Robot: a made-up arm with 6 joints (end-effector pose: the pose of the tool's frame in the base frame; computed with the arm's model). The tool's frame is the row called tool. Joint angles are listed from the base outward.
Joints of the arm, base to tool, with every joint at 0 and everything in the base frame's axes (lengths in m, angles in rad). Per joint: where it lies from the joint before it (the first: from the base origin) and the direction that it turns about. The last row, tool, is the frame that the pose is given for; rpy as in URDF.
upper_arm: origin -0.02 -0.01 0.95 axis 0 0 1
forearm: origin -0.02 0.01 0.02 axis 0 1 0
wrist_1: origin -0.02 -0.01 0.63 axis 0 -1 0
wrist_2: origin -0.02 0.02 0.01 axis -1 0 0
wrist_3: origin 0.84 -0.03 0.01 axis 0 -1 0
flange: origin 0.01 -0.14 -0.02 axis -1 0 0
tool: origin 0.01 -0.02 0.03 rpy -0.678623 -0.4 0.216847
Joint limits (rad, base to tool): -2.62..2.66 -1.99..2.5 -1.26..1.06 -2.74..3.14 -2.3..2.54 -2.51..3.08
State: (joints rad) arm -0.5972 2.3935 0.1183 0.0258 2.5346 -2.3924
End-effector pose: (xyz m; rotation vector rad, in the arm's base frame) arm -0.1525 -0.1061 -0.1675 1.6322 -0.9595 -0.6221
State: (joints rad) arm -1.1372 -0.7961 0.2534 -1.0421 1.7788 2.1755
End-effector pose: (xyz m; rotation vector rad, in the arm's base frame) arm -0.0859 -0.0504 2.0773 0.7483 -0.2109 2.8635
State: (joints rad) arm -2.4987 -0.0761 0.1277 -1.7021 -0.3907 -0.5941
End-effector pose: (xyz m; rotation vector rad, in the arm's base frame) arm -0.6060 -0.5115 1.5787 0.4597 -1.9586 -1.7148
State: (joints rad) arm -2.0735 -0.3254 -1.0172 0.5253 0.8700 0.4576
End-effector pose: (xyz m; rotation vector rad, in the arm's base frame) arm -0.3475 -0.3704 1.1357 -1.4515 0.8256 -1.1053
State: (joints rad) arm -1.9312 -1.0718 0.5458 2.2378 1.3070 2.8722
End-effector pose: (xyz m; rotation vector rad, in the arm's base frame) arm 0.3535 0.6339 2.1151 -0.7447 -0.4753 -0.9946
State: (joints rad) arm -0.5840 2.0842 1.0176 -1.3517 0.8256 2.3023
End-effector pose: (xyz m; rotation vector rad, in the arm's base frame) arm 0.6763 -0.4902 -0.1257 -1.3688 1.3312 0.0490
